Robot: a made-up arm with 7 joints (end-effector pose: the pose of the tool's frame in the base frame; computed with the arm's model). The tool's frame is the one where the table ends. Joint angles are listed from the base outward.
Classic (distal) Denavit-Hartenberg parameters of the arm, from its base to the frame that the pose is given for. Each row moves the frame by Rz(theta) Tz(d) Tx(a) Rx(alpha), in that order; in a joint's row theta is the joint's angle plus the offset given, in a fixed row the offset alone. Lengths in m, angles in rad.
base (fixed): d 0.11; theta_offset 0; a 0; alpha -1.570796
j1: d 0.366; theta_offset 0; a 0.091; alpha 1.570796
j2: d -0.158; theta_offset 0; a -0.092; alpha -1.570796
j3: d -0.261; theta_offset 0; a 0.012; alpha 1.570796
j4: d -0.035; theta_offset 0; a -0.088; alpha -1.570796
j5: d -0.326; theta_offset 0; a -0.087; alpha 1.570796
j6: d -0.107; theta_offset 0; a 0.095; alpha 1.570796
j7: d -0.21; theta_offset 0; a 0.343; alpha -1.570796
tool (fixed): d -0.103; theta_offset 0; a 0; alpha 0
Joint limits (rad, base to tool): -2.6..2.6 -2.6..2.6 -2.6..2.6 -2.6..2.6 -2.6..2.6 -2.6..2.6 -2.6..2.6
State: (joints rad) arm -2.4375 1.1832 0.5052 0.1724 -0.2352 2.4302 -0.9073
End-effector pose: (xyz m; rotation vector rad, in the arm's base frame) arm -0.0303 -0.4544 0.7944 2.7051 -0.7979 -0.0217
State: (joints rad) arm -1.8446 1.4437 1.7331 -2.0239 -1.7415 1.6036 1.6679
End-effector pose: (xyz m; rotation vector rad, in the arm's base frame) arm 0.0844 -0.0809 0.1036 -2.6179 0.3027 1.3738
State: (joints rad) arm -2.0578 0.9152 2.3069 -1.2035 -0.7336 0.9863 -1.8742
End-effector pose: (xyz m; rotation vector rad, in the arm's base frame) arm -0.4463 -0.0698 0.0485 -0.5335 1.4259 -1.7038
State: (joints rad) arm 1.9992 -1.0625 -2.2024 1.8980 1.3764 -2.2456 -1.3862
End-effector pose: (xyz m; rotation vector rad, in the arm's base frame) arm 0.6808 0.3747 0.4668 -1.4935 -0.3192 -0.7551
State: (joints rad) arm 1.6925 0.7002 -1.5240 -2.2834 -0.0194 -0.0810 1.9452
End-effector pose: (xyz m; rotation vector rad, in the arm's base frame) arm -0.1541 0.0859 0.2042 -1.6922 -0.2264 -1.2967
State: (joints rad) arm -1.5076 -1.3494 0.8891 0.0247 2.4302 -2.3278 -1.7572
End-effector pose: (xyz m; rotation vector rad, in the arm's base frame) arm -0.3481 0.4064 -0.4961 0.1611 -2.6135 1.4376
